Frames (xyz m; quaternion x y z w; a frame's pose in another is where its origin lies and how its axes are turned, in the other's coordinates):
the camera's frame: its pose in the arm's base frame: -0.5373 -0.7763 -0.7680 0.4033 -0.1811 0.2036 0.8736
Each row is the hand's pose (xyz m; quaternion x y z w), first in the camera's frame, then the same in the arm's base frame.
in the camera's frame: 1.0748 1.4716 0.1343 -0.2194 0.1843 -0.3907 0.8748
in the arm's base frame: -0.3809 0.2154 0.7587 0.1944 0.1155 -0.1286 0.9656
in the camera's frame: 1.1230 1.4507 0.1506 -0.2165 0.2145 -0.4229 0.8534
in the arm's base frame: -0.3319 0.2005 0.7786 0.1879 0.1593 -0.1484 0.9577
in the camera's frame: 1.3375 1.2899 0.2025 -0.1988 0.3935 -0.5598 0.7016
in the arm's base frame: -0.0764 0.1099 0.8119 0.1305 0.4020 -0.2235 0.8783
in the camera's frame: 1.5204 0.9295 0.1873 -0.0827 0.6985 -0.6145 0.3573
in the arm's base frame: 0.2624 -0.0532 0.6632 0.0409 0.7765 -0.1973 0.5971
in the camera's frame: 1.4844 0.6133 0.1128 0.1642 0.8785 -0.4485 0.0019
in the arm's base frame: 0.4018 -0.1899 0.4010 0.0466 0.9814 -0.0074 0.1859
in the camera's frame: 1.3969 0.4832 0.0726 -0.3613 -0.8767 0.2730 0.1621
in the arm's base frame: 0.3987 -0.2540 0.2524 -0.1212 -0.9789 -0.1475 0.0730
